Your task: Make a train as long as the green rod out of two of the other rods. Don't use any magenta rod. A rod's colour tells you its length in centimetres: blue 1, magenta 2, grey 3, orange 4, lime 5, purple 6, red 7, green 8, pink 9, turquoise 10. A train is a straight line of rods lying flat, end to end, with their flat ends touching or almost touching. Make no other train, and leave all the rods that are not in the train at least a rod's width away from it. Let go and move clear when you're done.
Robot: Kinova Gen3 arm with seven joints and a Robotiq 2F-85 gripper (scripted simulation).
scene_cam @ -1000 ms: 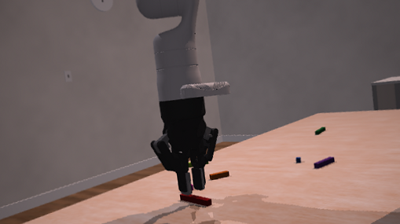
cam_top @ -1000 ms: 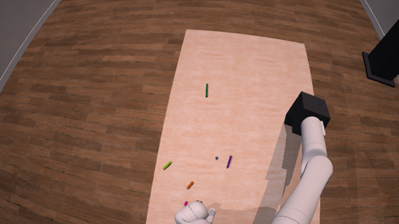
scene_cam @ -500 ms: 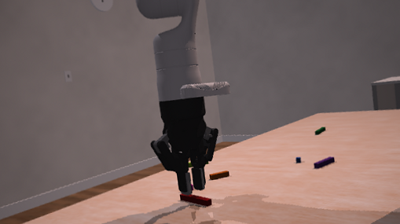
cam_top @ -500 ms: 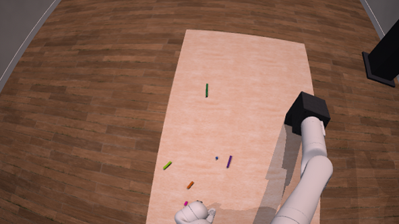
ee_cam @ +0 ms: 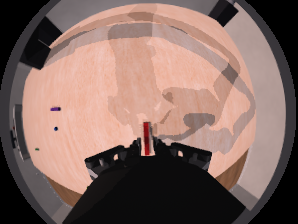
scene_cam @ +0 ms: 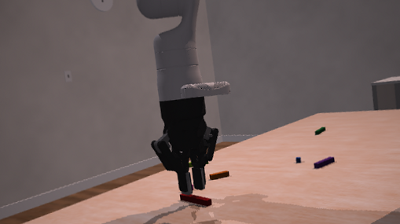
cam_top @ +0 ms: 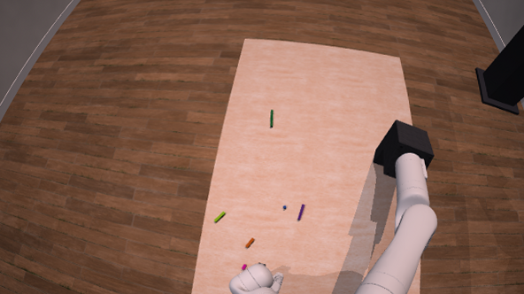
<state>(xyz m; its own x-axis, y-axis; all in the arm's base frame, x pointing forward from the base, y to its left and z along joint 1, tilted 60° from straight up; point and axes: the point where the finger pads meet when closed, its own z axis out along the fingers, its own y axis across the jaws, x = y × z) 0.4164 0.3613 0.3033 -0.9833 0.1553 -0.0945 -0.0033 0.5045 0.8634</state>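
Right now the red rod is 30 mm below my hand. From my hand the other things lie so: lime rod (200 mm ahead, 190 mm to the right, 30 mm below); then orange rod (130 mm to the right, 70 mm ahead, 30 mm below); then magenta rod (60 mm ahead, 40 mm to the right, 30 mm below).
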